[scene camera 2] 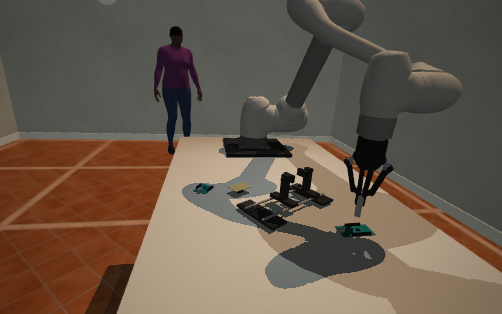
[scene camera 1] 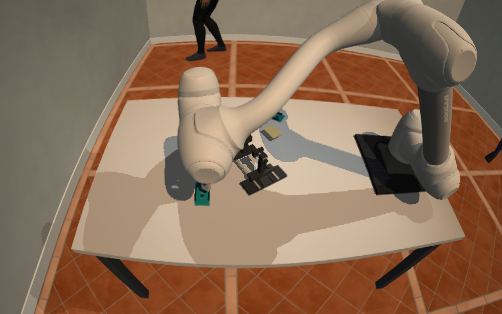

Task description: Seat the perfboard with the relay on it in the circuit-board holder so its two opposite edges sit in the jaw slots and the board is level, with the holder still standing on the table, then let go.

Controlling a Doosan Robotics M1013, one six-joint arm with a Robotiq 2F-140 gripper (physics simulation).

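Frame: origin at the arm's base, x right, y down, z ahead, level; millimetres.
Seen in the pictures: gripper, fingertip midpoint: (scene camera 2: 357, 214) (scene camera 1: 206, 188); arm's base, origin of the base link: (scene camera 2: 253, 144) (scene camera 1: 397, 159).
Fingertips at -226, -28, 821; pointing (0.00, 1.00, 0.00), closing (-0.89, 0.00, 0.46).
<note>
Pixels of each thing's top centre, then the offset from my fingertips to it, as dx, dy, dz.
- circuit-board holder, middle of its top: (scene camera 2: 289, 173) (scene camera 1: 247, 137) +180, -75, -127
- small tan board, middle of its top: (scene camera 2: 239, 186) (scene camera 1: 272, 131) +335, +22, -231
- larger teal board, middle of its top: (scene camera 2: 355, 227) (scene camera 1: 202, 191) +9, +30, +18
- smaller teal board, middle of its top: (scene camera 2: 203, 185) (scene camera 1: 276, 114) +465, +30, -252
My gripper (scene camera 1: 205, 186) (scene camera 2: 359, 208) points down, shut and empty, its tips a little above a teal board. The circuit-board holder (scene camera 1: 263, 181) (scene camera 2: 261, 215) stands on the table, with black end bars, pale rods and two upright black jaws; no board shows between the jaws. A small tan board (scene camera 1: 272, 132) (scene camera 2: 239, 186) lies apart from the holder, toward the robot base; it looks like a perfboard. Its upper face looks bare, and something dark shows beneath it in the scene camera 2 view. I cannot make out a relay.
The larger teal board (scene camera 1: 202, 199) (scene camera 2: 367, 232) with black parts lies flat under the fingertips, beside the holder. A smaller teal board (scene camera 1: 278, 116) (scene camera 2: 203, 188) lies beyond the tan board. The robot's black base plate (scene camera 1: 367, 160) (scene camera 2: 232, 149) is at the table's other end. People stand off the table.
</note>
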